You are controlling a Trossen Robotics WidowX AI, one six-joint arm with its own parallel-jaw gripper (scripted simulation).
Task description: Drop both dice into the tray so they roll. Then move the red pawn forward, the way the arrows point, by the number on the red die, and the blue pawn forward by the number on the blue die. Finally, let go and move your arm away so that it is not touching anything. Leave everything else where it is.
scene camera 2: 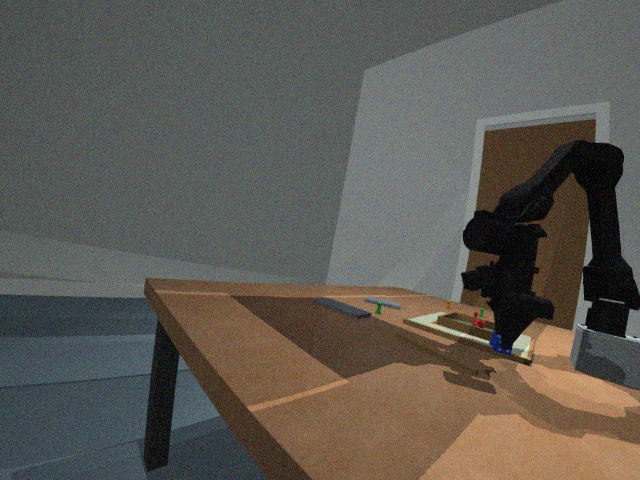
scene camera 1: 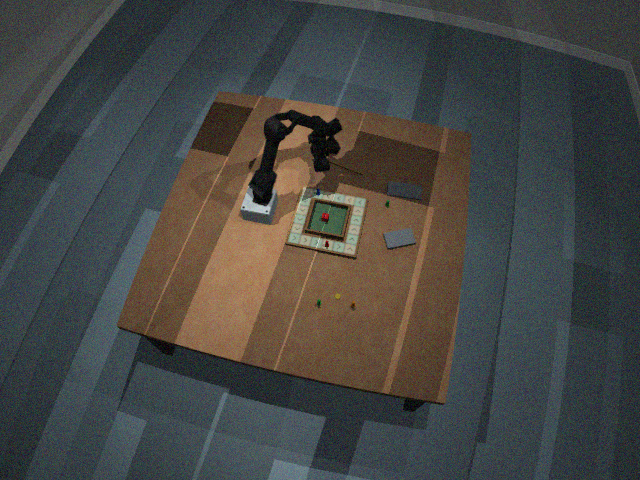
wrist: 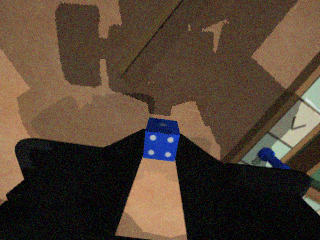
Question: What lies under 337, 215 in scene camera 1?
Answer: A green tray.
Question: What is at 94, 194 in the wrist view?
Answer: My gripper.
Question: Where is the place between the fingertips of my gripper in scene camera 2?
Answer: At 501, 346
